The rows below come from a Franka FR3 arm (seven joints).
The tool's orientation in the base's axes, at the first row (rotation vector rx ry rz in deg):
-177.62 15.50 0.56
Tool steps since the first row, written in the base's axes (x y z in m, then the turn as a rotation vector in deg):
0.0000 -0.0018 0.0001 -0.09 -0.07 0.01
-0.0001 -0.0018 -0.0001 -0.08 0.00 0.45
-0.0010 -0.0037 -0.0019 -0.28 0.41 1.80
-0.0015 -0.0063 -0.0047 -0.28 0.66 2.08
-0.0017 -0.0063 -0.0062 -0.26 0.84 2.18
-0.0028 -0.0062 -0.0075 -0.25 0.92 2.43
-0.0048 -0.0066 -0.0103 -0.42 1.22 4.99
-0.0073 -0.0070 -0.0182 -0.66 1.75 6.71
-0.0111 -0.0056 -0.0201 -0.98 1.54 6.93
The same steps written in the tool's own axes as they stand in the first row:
0.0003 0.0018 -0.0002 -0.08 0.08 -0.01
0.0002 0.0018 0.0000 -0.08 0.00 -0.45
-0.0003 0.0039 0.0018 -0.36 -0.41 -1.79
-0.0003 0.0066 0.0045 -0.41 -0.66 -2.06
-0.0005 0.0067 0.0060 -0.42 -0.85 -2.15
-0.0016 0.0068 0.0073 -0.43 -0.93 -2.40
-0.0035 0.0076 0.0101 -0.67 -1.27 -4.95
-0.0058 0.0087 0.0180 -1.01 -1.80 -6.65
-0.0098 0.0080 0.0200 -1.29 -1.55 -6.88

